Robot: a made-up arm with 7 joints.
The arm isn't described. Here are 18 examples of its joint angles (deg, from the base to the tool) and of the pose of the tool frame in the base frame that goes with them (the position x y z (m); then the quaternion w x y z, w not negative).
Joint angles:
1: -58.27 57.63 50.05 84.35 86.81 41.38 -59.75
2: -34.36 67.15 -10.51 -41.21 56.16 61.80 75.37
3: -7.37 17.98 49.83 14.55 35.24 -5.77 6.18
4: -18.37 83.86 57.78 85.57 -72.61 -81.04 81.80
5: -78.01 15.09 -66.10 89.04 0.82 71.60 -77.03
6: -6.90 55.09 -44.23 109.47 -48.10 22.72 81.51
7: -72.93 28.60 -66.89 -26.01 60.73 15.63 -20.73
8: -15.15 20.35 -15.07 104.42 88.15 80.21 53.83
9: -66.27 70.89 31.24 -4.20 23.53 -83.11 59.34
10: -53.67 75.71 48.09 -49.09 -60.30 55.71 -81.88
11: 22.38 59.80 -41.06 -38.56 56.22 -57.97 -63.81
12: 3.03 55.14 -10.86 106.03 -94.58 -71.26 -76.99
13: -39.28 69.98 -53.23 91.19 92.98 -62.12 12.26
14: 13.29 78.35 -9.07 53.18 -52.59 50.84 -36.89
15: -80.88 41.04 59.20 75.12 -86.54 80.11 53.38
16: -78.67 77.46 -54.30 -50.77 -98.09 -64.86 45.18
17: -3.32 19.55 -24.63 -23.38 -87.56 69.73 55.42
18: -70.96 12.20 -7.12 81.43 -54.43 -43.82 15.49
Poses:
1: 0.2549 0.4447 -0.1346 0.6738 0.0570 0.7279 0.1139
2: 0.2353 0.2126 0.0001 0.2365 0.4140 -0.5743 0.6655
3: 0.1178 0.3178 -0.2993 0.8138 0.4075 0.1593 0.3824
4: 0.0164 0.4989 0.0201 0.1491 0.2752 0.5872 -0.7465
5: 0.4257 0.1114 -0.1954 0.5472 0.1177 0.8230 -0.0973
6: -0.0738 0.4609 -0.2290 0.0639 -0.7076 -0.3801 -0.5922
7: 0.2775 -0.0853 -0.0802 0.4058 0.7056 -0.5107 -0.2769
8: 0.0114 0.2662 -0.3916 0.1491 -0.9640 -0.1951 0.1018
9: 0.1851 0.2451 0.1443 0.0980 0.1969 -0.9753 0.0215
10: 0.1355 0.2162 0.1437 0.6103 0.5018 -0.0865 -0.6068
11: -0.0539 0.1382 -0.2020 0.0685 0.4115 -0.1842 -0.8900
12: -0.0875 0.4540 -0.1801 0.8954 0.3587 0.2445 0.0991
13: 0.1289 0.4614 -0.1786 0.2239 0.5897 0.4624 -0.6231
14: -0.0056 0.4952 -0.1536 0.6117 -0.1049 0.7399 0.2596
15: 0.4228 0.2432 -0.0274 0.6544 -0.6114 0.4274 -0.1236
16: 0.2169 0.1268 0.0844 0.7982 -0.4997 -0.2348 -0.2410
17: 0.0893 0.0169 -0.2902 0.7322 -0.0645 0.6427 -0.2160
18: 0.4546 0.0738 -0.1968 0.9210 -0.2539 -0.1135 0.2727
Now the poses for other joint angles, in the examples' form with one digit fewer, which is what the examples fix.
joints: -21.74 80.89 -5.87 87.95 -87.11 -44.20 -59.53
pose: 0.085 0.523 -0.030 0.939 0.286 -0.089 0.170
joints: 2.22 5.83 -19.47 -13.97 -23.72 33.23 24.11
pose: 0.115 0.004 -0.341 0.930 -0.069 0.360 -0.017
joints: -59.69 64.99 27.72 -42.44 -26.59 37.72 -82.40
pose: 0.198 0.208 0.136 0.641 0.563 -0.164 -0.495
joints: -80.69 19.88 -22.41 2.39 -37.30 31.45 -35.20
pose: 0.404 -0.058 0.025 0.753 0.110 -0.124 -0.637
